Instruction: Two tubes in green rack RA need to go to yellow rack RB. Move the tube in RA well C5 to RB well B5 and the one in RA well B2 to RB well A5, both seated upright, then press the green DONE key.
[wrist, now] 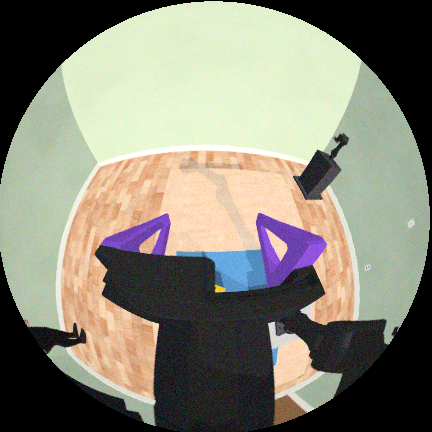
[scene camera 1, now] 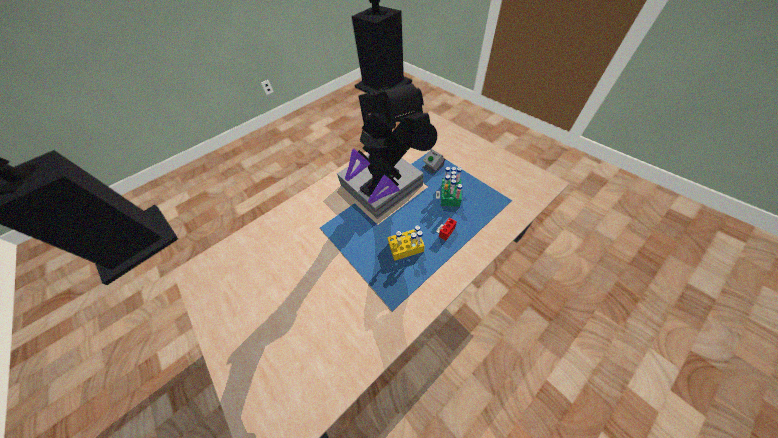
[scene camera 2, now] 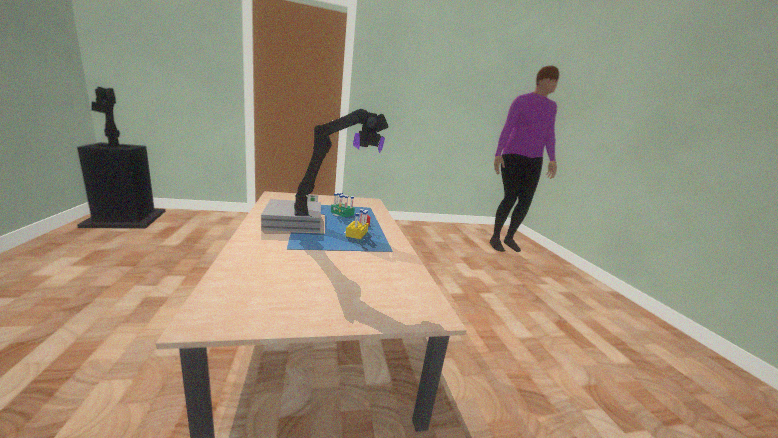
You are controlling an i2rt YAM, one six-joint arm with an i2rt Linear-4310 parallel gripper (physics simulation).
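Frame: origin at the arm's base, x right, y ahead, z up, level; centimetres.
Where they show: gripper, between the fingertips: [wrist: 212, 217] [scene camera 1: 357, 191] [scene camera 2: 369, 150]; arm's base, origin of its link: [scene camera 2: 301, 209].
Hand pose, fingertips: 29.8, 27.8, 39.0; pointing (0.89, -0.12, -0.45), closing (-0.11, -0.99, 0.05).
Observation:
Each offset is from my fingertips to the centre of the thing, as dx, dy, dz. "*": to the spot under its first point. Level surfaces: height alone.
The green rack RA {-48.9, -1.1, -44.6} [scene camera 1: 451, 201] [scene camera 2: 342, 212] stands on the blue mat with several blue- and white-capped tubes upright in it. The yellow rack RB {-14.6, +1.4, -44.6} [scene camera 1: 406, 249] [scene camera 2: 356, 230] stands on the mat with several tubes in it; a small corner of the yellow rack {* -11.8, -3.6, -46.5} [wrist: 219, 289] shows in the wrist view. Well labels are too small to read. The green DONE key {-57.3, -19.8, -40.7} [scene camera 1: 430, 158] [scene camera 2: 313, 198] is on a small grey box behind the green rack. My gripper [scene camera 1: 370, 176] [scene camera 2: 369, 143] [wrist: 212, 217] is open and empty, purple fingers wide apart, high above the table and away from both racks.
A red block-like rack [scene camera 1: 447, 229] [scene camera 2: 368, 220] stands on the blue mat {dz -47.1} [scene camera 1: 348, 233] [scene camera 2: 304, 242] between the two racks. The arm's grey stepped base [scene camera 1: 348, 184] [scene camera 2: 288, 223] is beside the mat. A person in purple [scene camera 2: 530, 125] stands beyond the table, and other black arm pedestals stand around.

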